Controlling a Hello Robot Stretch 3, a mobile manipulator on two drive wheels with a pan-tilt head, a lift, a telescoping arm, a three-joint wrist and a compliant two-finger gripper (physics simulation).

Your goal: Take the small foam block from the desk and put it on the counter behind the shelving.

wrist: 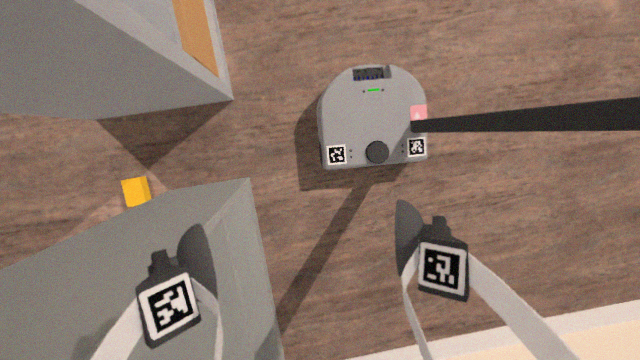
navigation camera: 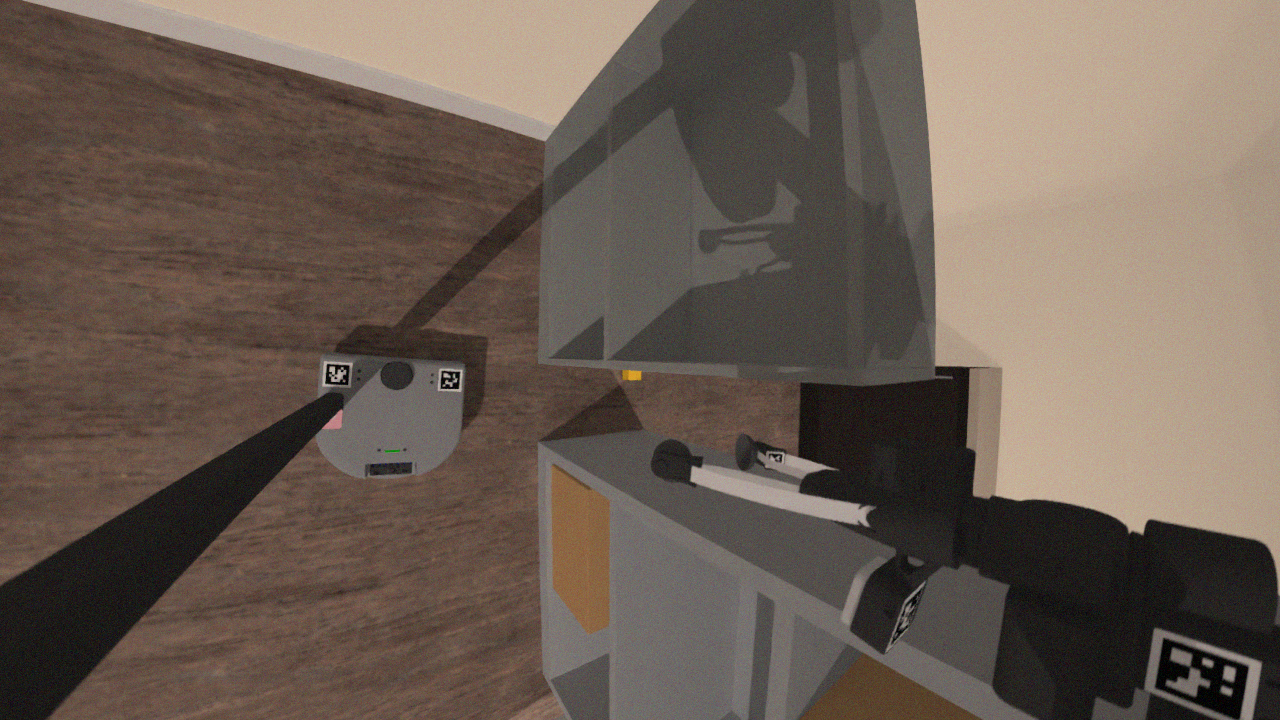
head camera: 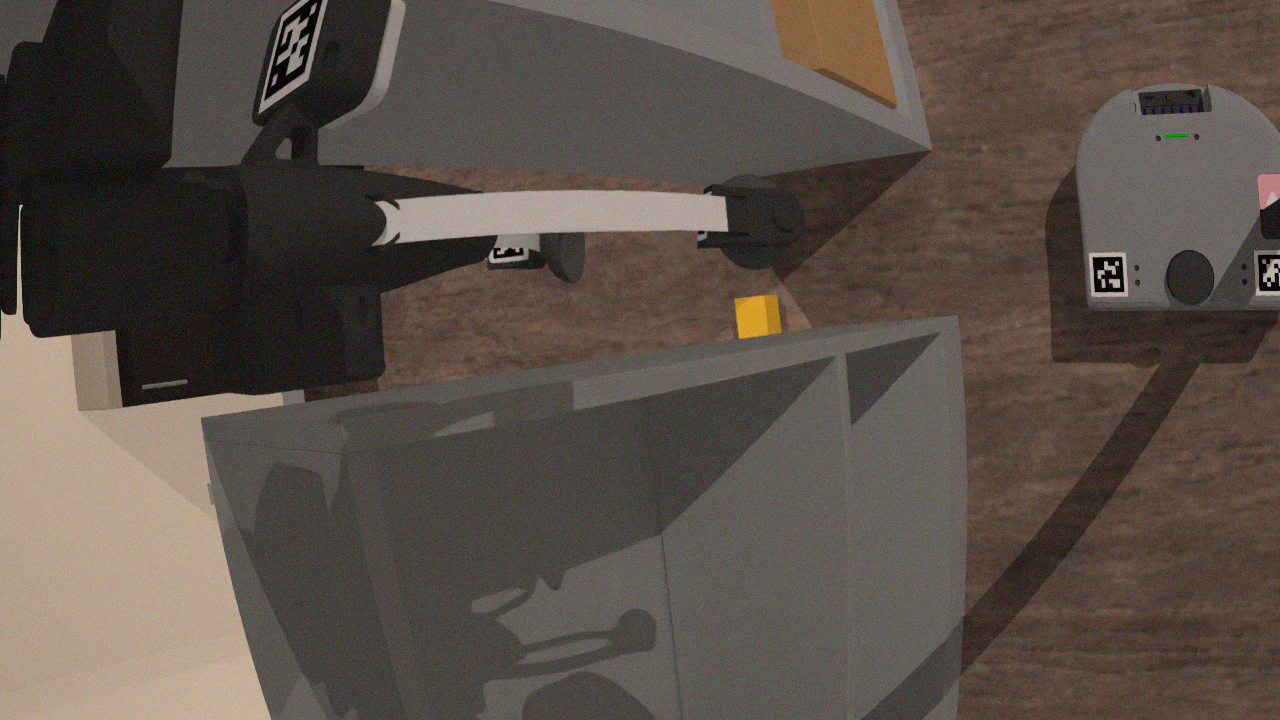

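Seen in the pictures: gripper, fingertip midpoint: (wrist: 304, 237) (navigation camera: 698, 452) (head camera: 680, 231); robot's base, link origin: (wrist: 365, 148) (navigation camera: 396, 374) (head camera: 1187, 275).
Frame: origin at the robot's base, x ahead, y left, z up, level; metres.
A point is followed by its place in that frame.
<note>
My gripper (head camera: 660, 237) @(y -0.272, x -0.021, z 0.964 m) (navigation camera: 708, 454) @(y -0.272, x -0.021, z 0.964 m) (wrist: 304, 237) @(y -0.272, x -0.021, z 0.964 m) is open, with nothing between its fingertips. It hangs high above the wooden floor. In the head view it is over the gap between two grey shelving units, pointing right. A small yellow block (head camera: 757, 316) @(y -0.796, x 0.056, z 0.046 m) (navigation camera: 631, 375) @(y -0.792, x 0.040, z 0.045 m) (wrist: 135, 191) @(y -0.801, x 0.065, z 0.046 m) lies on the floor in that gap, far below the fingers, partly hidden by a shelving edge in the navigation view. I cannot tell if it is the foam block. A dark-topped unit (head camera: 179, 367) @(y -2.003, x 0.088, z 0.684 m) (navigation camera: 841, 402) @(y -2.012, x -0.036, z 0.286 m) with a pale side stands at the gap's far end, partly hidden by my wrist.
One grey shelving unit (head camera: 953, 537) @(y -0.406, x 0.403, z 0.085 m) (navigation camera: 547, 268) @(y -0.410, x 0.378, z 0.071 m) (wrist: 215, 190) @(y -0.504, x 0.065, z 0.205 m) and another (head camera: 537, 107) @(y -0.653, x -0.198, z 0.677 m) (navigation camera: 626, 465) @(y -0.565, x -0.204, z 0.393 m) (wrist: 75, 75) @(y -0.602, x -0.202, z 0.573 m) flank the gap. The second holds an orange-brown panel (head camera: 841, 44) @(y -0.477, x -0.333, z 0.268 m) (navigation camera: 577, 546) @(y -0.486, x -0.472, z 0.281 m) (wrist: 197, 35) @(y -0.478, x -0.347, z 0.261 m). My wheeled base (head camera: 1136, 197) @(y -0.075, x -0.106, z 0.160 m) (navigation camera: 384, 420) @(y 0.021, x -0.111, z 0.160 m) (wrist: 360, 115) @(y -0.046, x -0.116, z 0.160 m) stands outside the gap.
</note>
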